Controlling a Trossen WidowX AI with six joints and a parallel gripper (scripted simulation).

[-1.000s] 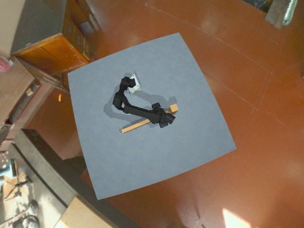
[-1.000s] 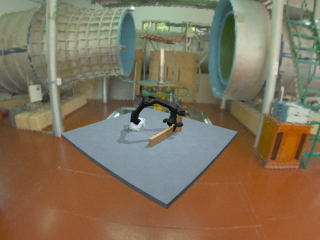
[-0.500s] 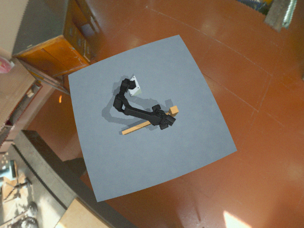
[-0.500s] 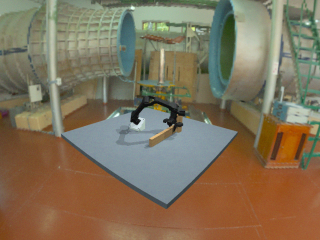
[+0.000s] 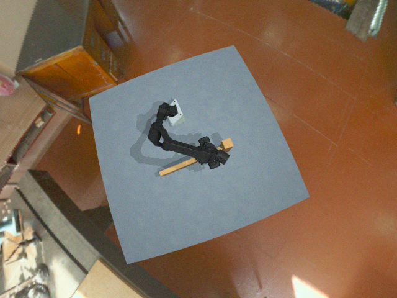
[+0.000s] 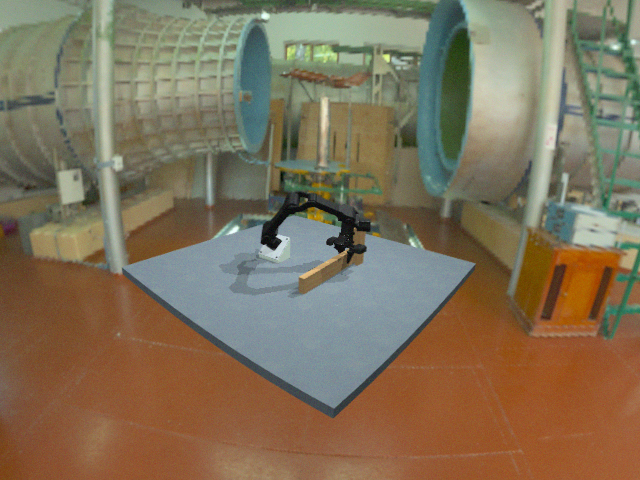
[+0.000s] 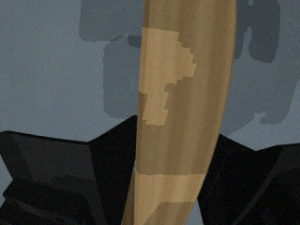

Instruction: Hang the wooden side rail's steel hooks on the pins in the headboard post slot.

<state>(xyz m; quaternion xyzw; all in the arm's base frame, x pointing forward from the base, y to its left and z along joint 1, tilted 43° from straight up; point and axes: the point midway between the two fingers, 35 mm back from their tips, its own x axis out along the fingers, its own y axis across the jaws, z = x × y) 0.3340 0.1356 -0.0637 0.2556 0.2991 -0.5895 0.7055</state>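
Now: gripper tip 100 mm to the right of the wooden headboard post, 40 mm below it and 10 mm past it.
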